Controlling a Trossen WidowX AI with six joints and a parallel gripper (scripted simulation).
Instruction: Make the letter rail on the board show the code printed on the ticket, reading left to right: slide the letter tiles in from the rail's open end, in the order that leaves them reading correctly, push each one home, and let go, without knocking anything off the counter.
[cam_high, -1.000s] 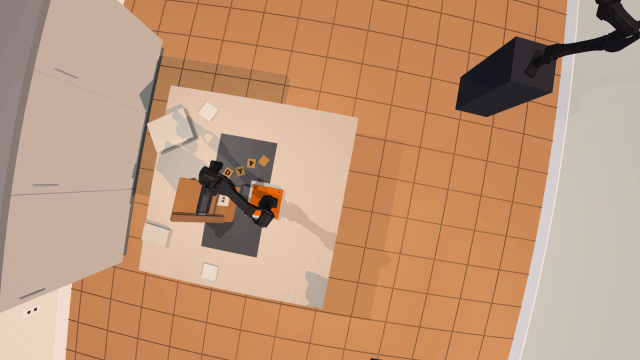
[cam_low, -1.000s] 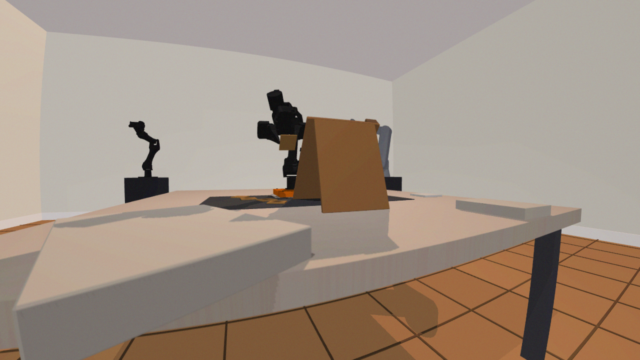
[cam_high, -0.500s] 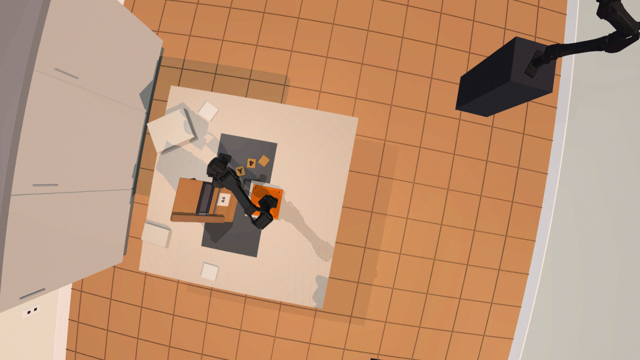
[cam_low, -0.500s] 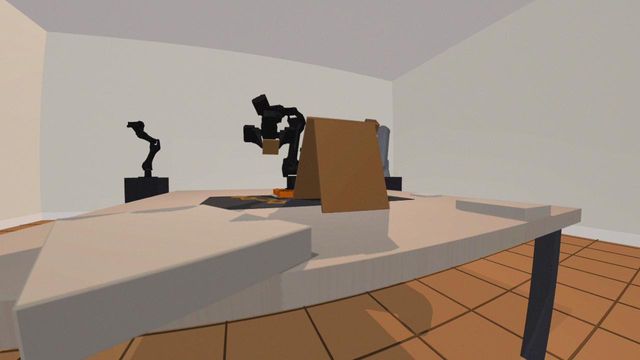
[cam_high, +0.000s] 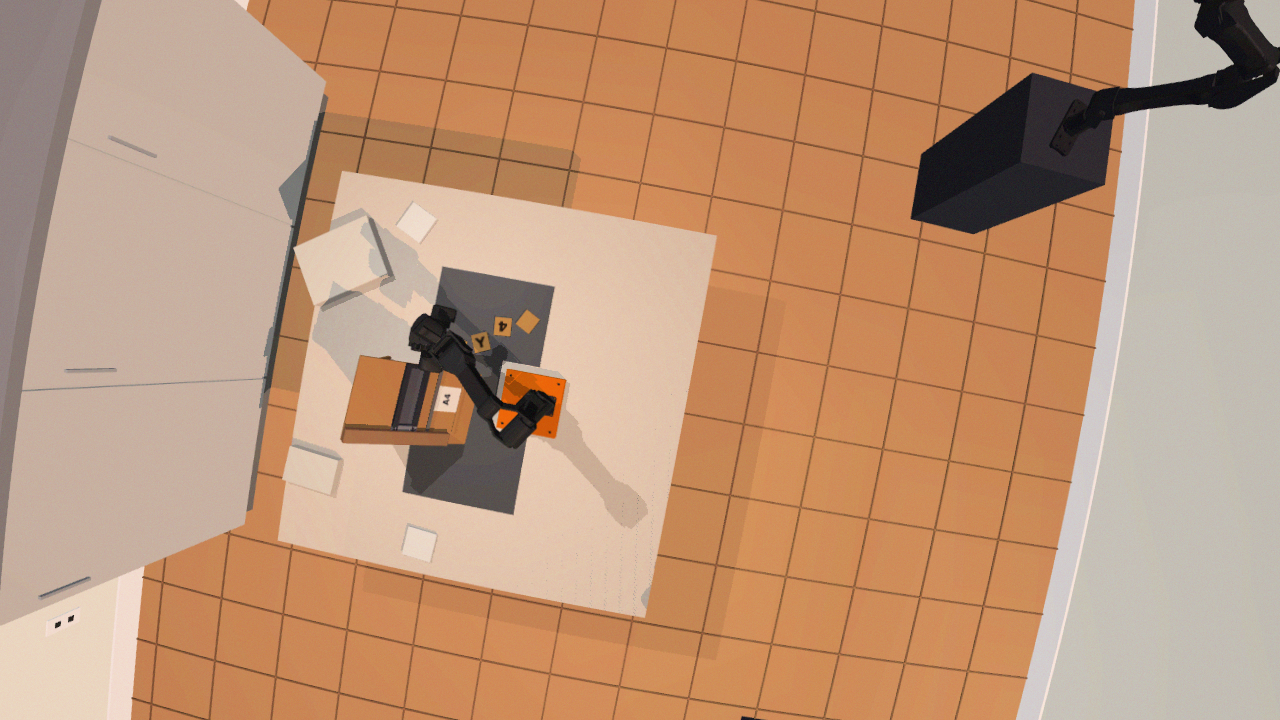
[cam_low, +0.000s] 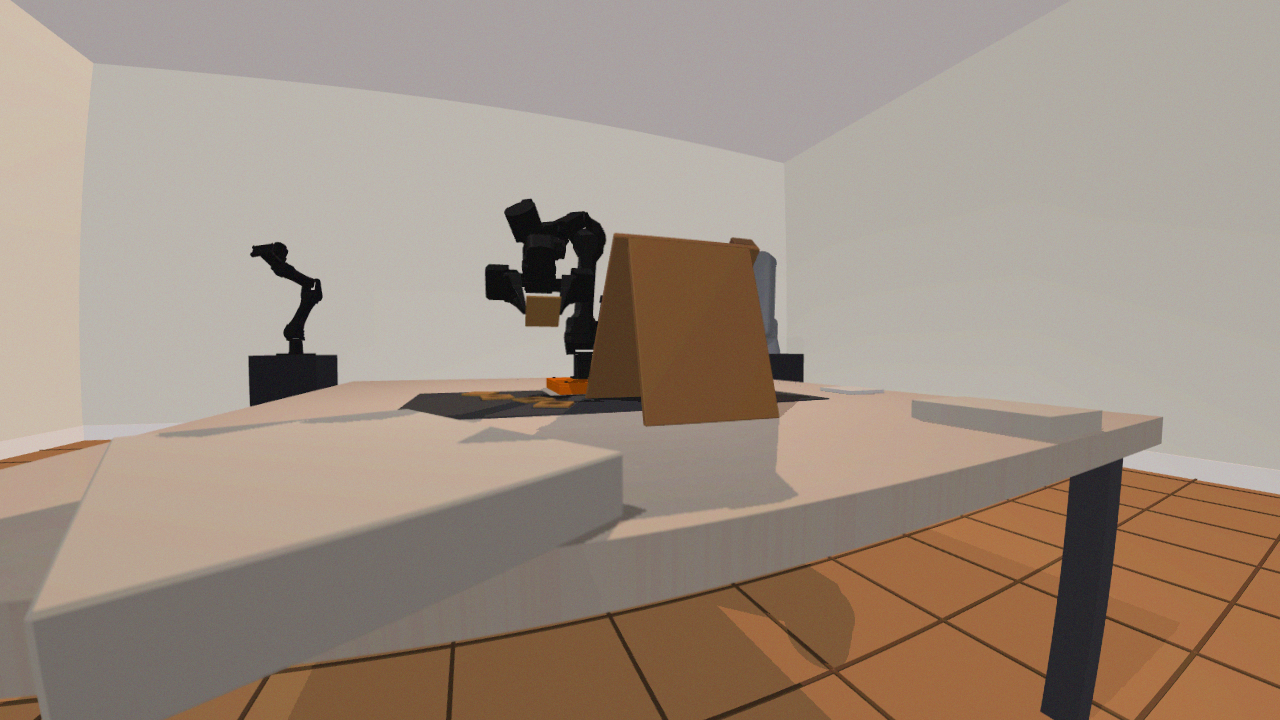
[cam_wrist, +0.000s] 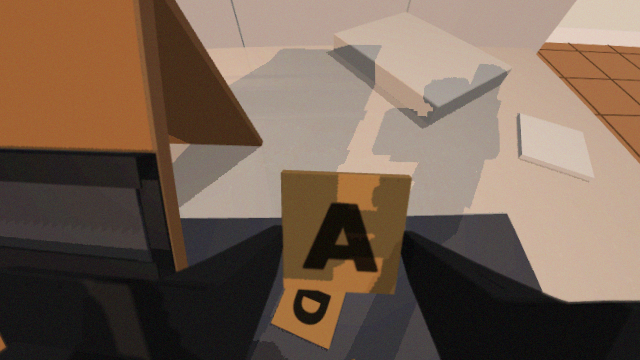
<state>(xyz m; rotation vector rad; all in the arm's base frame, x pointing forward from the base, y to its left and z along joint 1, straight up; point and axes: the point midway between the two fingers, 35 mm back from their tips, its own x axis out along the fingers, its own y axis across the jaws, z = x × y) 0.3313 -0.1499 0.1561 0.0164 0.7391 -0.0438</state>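
Right now the white ticket is 60 mm behind my gripper tip, 190 mm to the left of it and 80 mm below it. From my gripper tip the other things lie so: tile marked d 20 mm behind, 20 mm to the left, 150 mm below; tile marked y 100 mm behind, 150 mm below; blank tile 240 mm behind, 100 mm to the right, 150 mm below.
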